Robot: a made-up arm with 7 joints.
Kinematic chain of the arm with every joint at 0, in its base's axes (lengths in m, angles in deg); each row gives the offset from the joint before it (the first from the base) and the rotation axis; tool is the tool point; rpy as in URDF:
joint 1: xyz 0 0 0.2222 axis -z
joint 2: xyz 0 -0.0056 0.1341 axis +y
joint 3: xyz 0 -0.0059 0.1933 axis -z
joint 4: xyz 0 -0.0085 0.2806 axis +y
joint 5: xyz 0 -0.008 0.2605 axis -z
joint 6: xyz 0 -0.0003 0.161 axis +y
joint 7: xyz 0 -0.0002 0.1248 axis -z
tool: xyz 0 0 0 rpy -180 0 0
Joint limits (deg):
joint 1: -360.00..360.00
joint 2: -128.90..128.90
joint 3: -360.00..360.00
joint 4: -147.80..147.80
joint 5: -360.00..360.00
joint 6: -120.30..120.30
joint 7: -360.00..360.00
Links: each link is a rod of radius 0.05 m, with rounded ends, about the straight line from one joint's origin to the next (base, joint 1, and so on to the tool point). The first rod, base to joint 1, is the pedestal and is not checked.
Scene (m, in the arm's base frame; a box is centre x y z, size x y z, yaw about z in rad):
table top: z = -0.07
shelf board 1: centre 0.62 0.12 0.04 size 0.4 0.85 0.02 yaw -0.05
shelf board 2: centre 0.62 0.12 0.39 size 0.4 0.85 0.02 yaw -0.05
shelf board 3: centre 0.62 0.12 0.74 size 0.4 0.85 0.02 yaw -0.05
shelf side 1: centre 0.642 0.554 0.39 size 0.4 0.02 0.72 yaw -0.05
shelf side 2: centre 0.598 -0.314 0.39 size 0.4 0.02 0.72 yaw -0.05
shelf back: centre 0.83 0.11 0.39 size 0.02 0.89 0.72 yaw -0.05
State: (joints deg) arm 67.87 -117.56 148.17 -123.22 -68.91 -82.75 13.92
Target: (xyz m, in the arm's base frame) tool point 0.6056 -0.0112 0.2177
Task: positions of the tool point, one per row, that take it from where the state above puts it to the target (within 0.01 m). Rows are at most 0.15 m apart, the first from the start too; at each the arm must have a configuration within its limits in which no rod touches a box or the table.
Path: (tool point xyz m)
1: 0.1533 0.3833 0.4000
2: 0.1434 0.3983 0.3344
3: 0.1292 0.4052 0.2654
4: 0.2133 0.3994 0.2600
5: 0.2989 0.3752 0.2541
6: 0.3821 0.3321 0.2480
7: 0.4584 0.2702 0.2413
8: 0.5237 0.1907 0.2341
9: 0.5740 0.0960 0.2262
10: 0.6056 -0.0112 0.2177

